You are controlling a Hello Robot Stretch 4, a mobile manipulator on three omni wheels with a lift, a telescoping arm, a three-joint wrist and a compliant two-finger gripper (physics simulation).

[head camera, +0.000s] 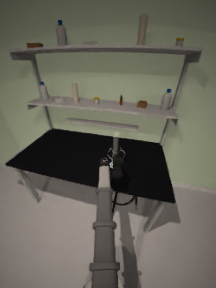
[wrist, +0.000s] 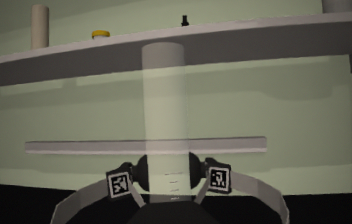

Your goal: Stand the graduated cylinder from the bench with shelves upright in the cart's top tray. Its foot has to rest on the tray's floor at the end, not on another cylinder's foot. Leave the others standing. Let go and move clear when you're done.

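Places are measured from the robot's base along level axes (x ahead, y left, z up), in metres.
Where they show: end effector, tool point: [head camera: 115,146] [wrist: 168,168].
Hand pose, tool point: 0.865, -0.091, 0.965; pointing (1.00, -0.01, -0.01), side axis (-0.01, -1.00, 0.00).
Note:
After its pixels a point has its place, as x, y, z.
The graduated cylinder [head camera: 116,141] @(0.844, -0.093, 1.027) [wrist: 166,110] @(0.843, -0.091, 1.024) is clear, tall and upright, with faint scale marks low on its wall in the wrist view. My gripper [head camera: 116,152] [wrist: 170,172] @(0.865, -0.091, 0.965) is shut on it, with one dark pad against each side of its lower part. The cylinder's foot is hidden behind the gripper body, so I cannot tell whether it touches the black bench top [head camera: 65,152] @(1.065, 0.414, 0.735). The cart, its top tray and the other cylinders do not show in these views.
Above the bench are a lower shelf [head camera: 110,106] [wrist: 240,42] and an upper shelf [head camera: 110,49], holding bottles, beige cylinders, jars and small blocks. A pale rail [head camera: 102,124] @(1.389, 0.023, 0.909) [wrist: 90,146] @(1.429, 0.180, 0.914) runs behind the held cylinder, below the lower shelf.

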